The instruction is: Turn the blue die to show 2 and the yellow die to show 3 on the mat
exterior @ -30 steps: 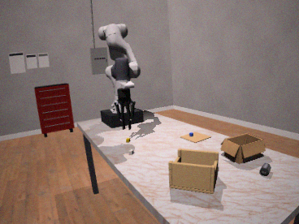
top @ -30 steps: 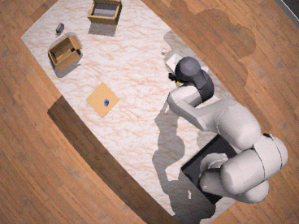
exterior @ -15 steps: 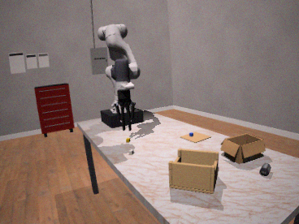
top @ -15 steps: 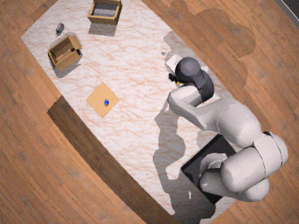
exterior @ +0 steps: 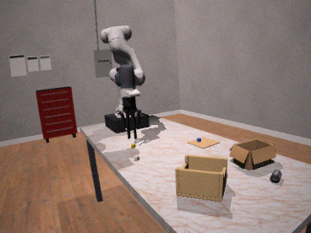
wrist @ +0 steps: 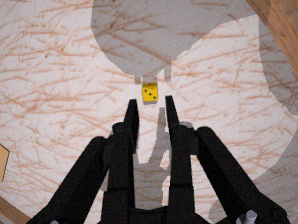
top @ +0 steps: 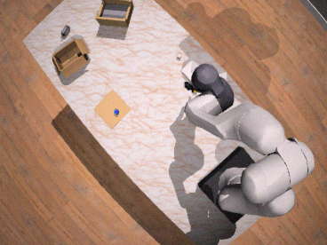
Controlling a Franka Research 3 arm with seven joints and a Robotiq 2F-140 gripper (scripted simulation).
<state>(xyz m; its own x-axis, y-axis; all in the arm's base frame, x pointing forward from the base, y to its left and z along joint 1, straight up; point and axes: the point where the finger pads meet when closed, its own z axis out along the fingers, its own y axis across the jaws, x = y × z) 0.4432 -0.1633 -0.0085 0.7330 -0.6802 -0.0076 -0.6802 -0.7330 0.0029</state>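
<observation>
My hand is 80 mm above the yellow die. Round my hand: white die: 190 mm ahead, 80 mm below, 60 mm to the right; blue die: 350 mm to the left, 190 mm ahead, 70 mm below; tan mat: 360 mm to the left, 210 mm ahead, 90 mm below.
</observation>
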